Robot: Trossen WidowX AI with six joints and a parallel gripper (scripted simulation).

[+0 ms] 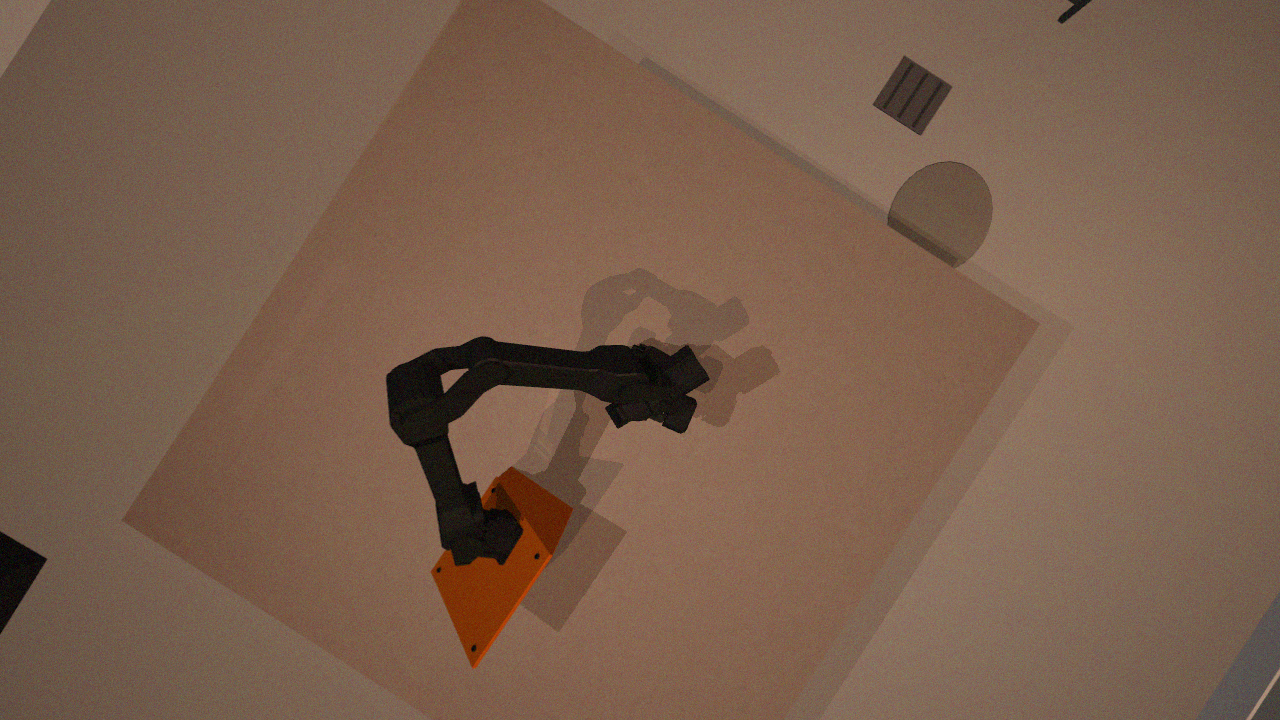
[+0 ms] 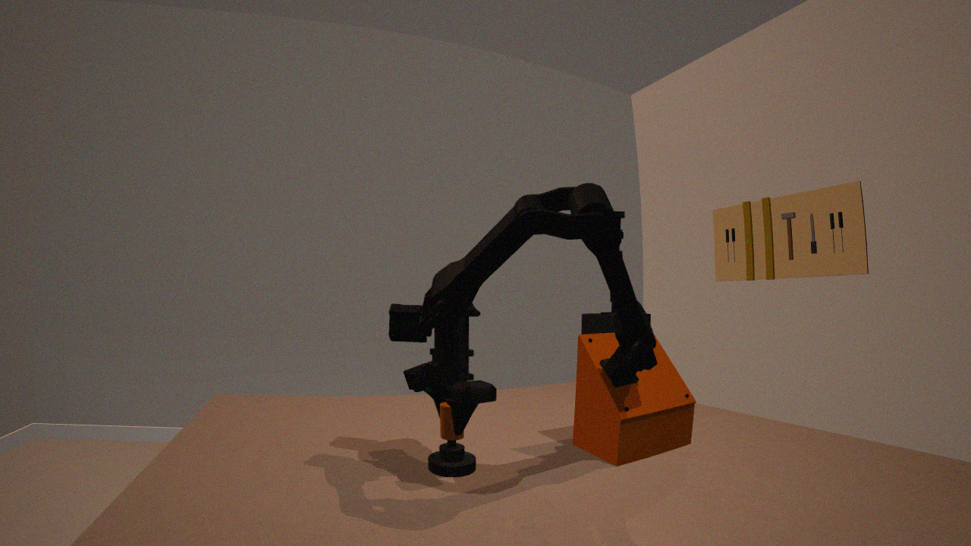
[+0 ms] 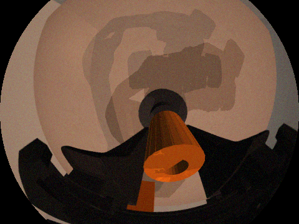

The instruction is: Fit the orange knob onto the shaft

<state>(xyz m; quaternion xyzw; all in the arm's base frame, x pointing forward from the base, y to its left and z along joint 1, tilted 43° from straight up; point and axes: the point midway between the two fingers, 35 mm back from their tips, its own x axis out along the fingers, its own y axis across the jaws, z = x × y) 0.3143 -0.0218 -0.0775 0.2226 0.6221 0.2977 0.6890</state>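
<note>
My gripper tip is 20 mm below the orange knob. The rest, counted from my gripper tip: round pedestal 40 mm below.
</note>
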